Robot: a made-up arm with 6 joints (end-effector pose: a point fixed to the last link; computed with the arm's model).
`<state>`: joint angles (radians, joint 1 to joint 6).
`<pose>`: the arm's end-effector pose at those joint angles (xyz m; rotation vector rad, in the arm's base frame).
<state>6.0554 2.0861 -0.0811 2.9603 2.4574 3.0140</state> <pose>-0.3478 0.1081 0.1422 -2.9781 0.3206 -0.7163</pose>
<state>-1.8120 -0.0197 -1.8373 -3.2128 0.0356 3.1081</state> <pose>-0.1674 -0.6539 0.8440 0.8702 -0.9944 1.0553</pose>
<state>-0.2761 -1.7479 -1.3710 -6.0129 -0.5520 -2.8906</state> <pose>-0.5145 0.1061 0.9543 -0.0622 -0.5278 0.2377</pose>
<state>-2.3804 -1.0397 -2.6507 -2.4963 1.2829 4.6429</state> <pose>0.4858 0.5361 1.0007 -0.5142 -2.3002 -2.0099</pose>
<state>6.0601 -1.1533 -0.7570 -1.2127 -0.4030 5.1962</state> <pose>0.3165 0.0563 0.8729 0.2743 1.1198 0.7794</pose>
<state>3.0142 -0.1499 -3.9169 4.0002 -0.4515 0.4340</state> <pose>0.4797 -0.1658 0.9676 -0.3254 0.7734 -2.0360</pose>
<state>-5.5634 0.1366 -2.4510 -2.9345 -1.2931 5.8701</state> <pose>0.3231 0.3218 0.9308 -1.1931 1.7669 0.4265</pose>
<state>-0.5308 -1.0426 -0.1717 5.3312 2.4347 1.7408</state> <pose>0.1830 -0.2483 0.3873 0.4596 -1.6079 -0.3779</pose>
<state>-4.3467 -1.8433 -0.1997 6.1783 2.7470 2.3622</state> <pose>-0.0389 0.1404 0.5314 2.4488 -0.6354 0.5881</pose>
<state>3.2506 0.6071 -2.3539 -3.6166 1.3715 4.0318</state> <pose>-0.7990 -0.1329 0.8679 0.4374 -0.2057 0.8919</pose>
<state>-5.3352 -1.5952 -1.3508 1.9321 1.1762 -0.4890</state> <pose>-0.2249 -0.1937 1.0867 -0.0344 -1.1311 -0.5635</pose>
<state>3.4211 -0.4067 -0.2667 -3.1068 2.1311 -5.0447</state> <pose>-0.4838 -0.1334 0.3554 0.3219 -0.2003 -1.6298</pose>
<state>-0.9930 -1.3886 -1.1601 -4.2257 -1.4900 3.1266</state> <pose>-0.1240 -0.0154 0.8662 1.2613 -1.2549 0.3554</pose>
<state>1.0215 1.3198 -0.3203 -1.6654 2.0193 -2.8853</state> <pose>0.0566 -0.1911 -0.0574 1.6118 0.5319 1.8110</pose>
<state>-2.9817 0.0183 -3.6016 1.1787 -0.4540 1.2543</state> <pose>0.3377 0.1826 1.0978 0.5130 0.8603 2.5302</pose>
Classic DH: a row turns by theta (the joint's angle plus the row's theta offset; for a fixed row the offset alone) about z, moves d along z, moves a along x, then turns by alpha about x. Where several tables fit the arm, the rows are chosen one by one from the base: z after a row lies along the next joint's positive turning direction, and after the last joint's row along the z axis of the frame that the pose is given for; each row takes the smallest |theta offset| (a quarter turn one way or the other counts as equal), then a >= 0, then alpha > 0; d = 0 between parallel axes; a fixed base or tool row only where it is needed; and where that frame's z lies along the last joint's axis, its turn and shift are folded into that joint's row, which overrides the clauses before.
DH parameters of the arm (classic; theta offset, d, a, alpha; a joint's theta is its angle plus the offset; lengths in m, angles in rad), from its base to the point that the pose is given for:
joint 1: 0 0.3507 0 -1.5708
joint 2: -1.3849 0 0.2771 0
joint 3: 1.3849 0 0.1228 -1.5708
joint 4: 0 0.5426 0 1.5708
joint 5: 0 0 0.0939 -1.5708
joint 6: 0 0.1198 0 0

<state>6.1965 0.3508 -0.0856 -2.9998 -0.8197 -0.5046</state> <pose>-0.0284 0.0240 0.0597 0.2689 -2.0670 -0.4100</pose>
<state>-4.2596 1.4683 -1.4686 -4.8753 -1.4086 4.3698</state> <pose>-0.0657 0.4359 -0.1416 0.5838 1.8456 1.3107</pose>
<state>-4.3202 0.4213 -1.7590 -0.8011 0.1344 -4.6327</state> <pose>-0.3777 0.7685 0.5942 -1.6560 -0.9481 -0.3117</pose>
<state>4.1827 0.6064 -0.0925 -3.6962 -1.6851 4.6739</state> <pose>-0.0542 0.0203 0.1508 -0.3413 1.4203 2.5646</pose>
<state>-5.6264 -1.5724 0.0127 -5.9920 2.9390 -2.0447</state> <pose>0.1157 0.1313 0.4082 -0.1889 -1.8581 1.0003</pose>
